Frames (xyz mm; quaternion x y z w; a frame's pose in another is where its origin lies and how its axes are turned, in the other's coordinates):
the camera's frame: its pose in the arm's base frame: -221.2 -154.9 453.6 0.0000 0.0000 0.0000 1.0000
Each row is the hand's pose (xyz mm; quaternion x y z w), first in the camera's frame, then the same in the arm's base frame.
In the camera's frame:
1: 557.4 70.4 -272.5 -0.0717 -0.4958 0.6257 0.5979
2: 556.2 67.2 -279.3 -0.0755 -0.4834 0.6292 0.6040
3: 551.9 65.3 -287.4 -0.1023 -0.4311 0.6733 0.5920
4: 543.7 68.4 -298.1 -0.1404 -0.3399 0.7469 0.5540
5: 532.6 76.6 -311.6 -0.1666 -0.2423 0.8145 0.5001
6: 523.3 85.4 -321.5 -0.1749 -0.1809 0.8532 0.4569
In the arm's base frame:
1: 336.2 -84.5 181.1 -0.0717 -0.4958 0.6257 0.5979
2: 335.0 -87.7 174.3 -0.0755 -0.4834 0.6292 0.6040
3: 330.7 -89.6 166.2 -0.1023 -0.4311 0.6733 0.5920
4: 322.5 -86.5 155.5 -0.1404 -0.3399 0.7469 0.5540
5: 311.4 -78.3 142.0 -0.1666 -0.2423 0.8145 0.5001
6: 302.1 -69.5 132.1 -0.1749 -0.1809 0.8532 0.4569

